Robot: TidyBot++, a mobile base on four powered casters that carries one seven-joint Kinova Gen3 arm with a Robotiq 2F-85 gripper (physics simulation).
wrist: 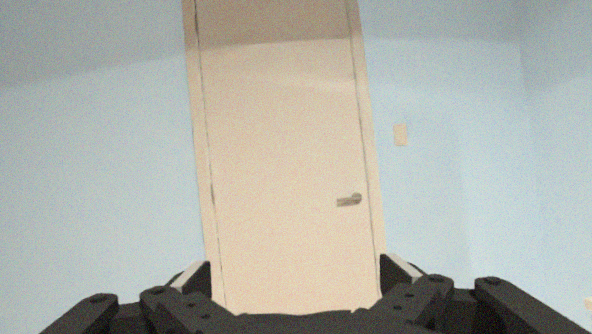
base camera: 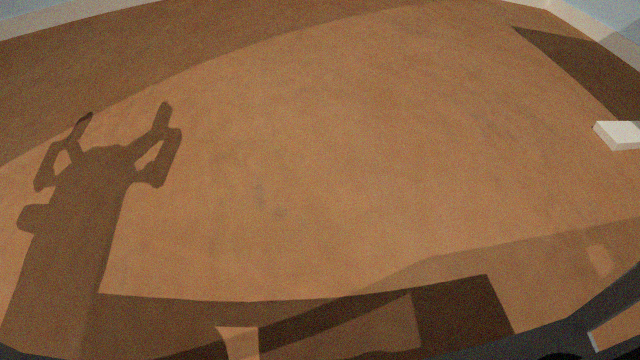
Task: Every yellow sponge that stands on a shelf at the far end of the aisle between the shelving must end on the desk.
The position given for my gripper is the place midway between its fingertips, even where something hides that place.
I see my gripper (wrist: 296,276) and a beige door (wrist: 289,188).
